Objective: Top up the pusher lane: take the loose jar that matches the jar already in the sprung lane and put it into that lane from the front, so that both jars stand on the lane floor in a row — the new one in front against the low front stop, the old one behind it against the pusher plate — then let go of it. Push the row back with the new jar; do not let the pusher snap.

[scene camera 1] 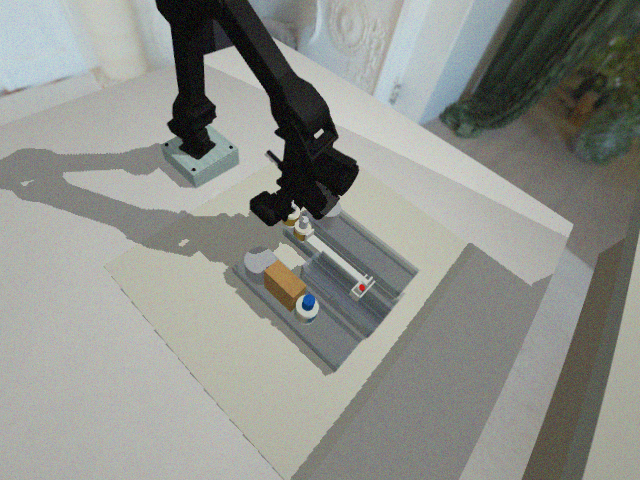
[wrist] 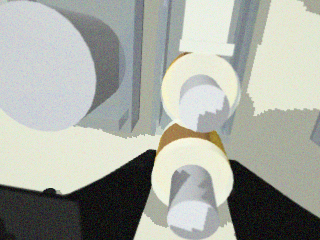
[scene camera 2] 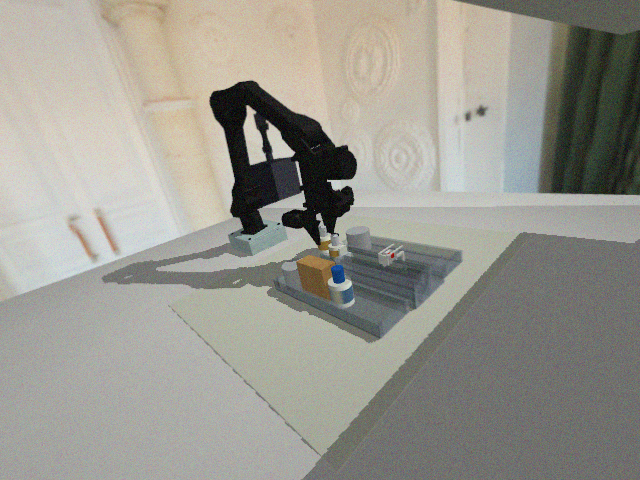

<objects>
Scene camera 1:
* my gripper
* orange-brown box
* grey sprung lane
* white pusher plate
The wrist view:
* my gripper
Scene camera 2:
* my gripper
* orange-brown box
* blue-capped jar
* grey sprung lane
</objects>
